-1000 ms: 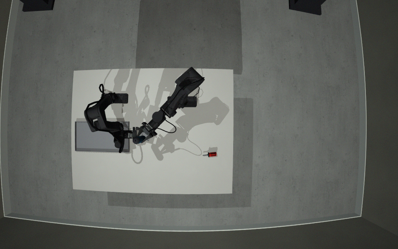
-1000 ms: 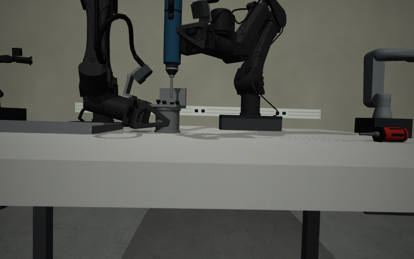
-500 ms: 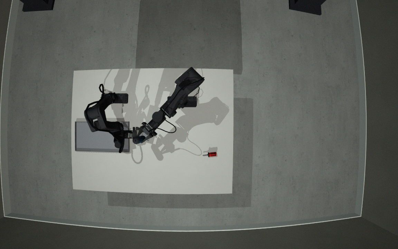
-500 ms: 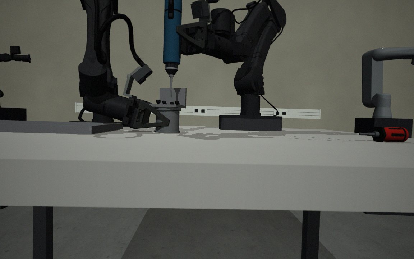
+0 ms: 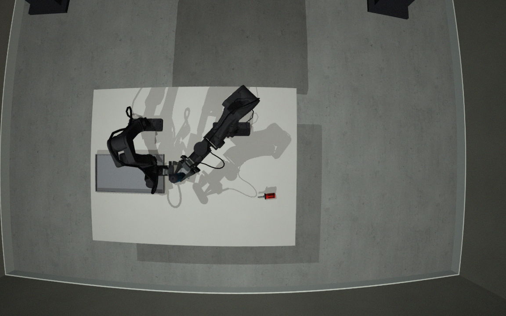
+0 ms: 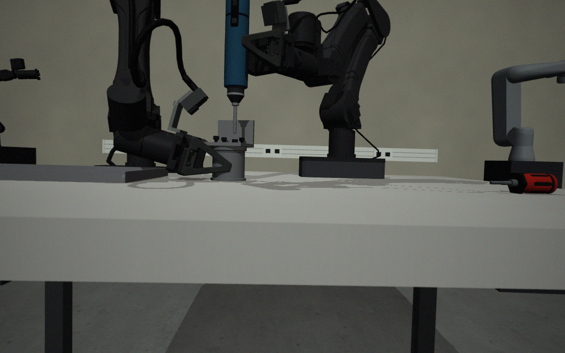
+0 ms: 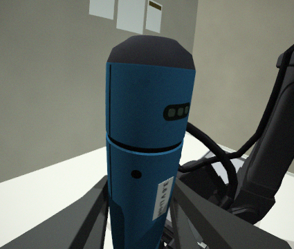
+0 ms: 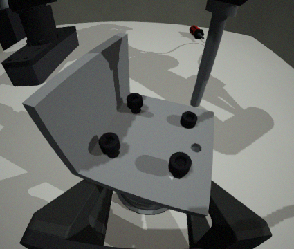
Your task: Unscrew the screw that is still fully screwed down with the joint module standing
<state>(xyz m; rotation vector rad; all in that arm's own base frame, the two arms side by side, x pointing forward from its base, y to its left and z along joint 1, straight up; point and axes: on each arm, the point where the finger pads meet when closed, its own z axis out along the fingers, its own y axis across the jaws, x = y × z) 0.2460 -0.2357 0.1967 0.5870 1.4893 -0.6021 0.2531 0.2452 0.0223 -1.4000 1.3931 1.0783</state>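
The joint module is right at my right hand. Round my right hand: flat grey plate 4 cm ahead, 34 cm to the right, 2 cm below; then grey l-shaped bracket 5 cm above; then screwdriver bit 2 cm ahead, 1 cm to the left, 8 cm above.
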